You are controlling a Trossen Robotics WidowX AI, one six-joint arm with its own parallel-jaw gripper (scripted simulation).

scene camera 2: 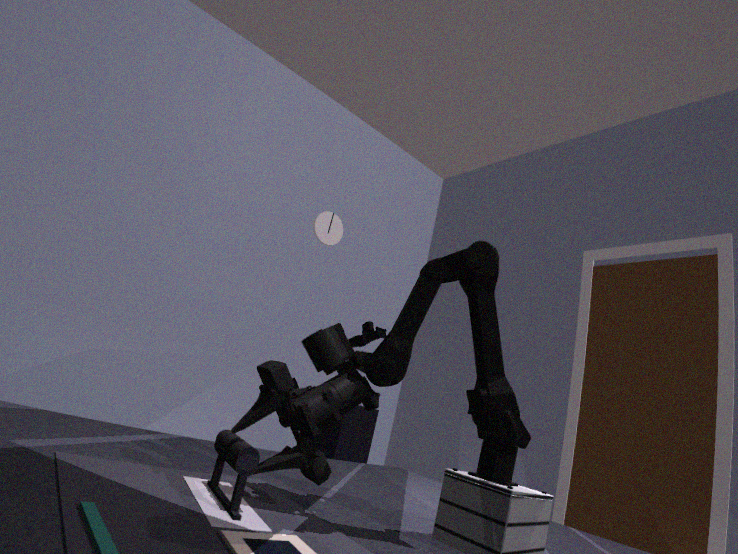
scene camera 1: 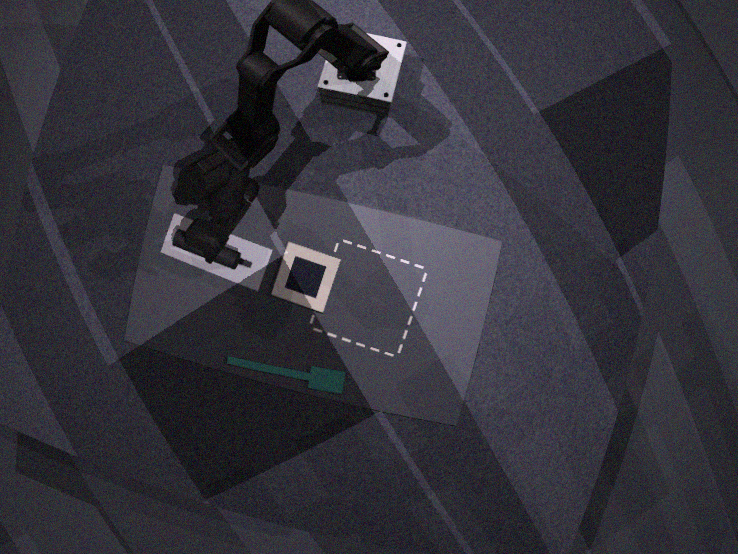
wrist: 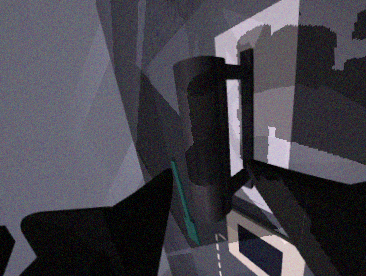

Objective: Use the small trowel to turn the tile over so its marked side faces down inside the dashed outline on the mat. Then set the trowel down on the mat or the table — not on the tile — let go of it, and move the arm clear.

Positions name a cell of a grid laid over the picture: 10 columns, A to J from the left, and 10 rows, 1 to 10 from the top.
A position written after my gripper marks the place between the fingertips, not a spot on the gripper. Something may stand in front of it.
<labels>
My gripper shows in scene camera 2 (D9), in scene camera 1 (C5) and in the wrist view (F7).
</labels>
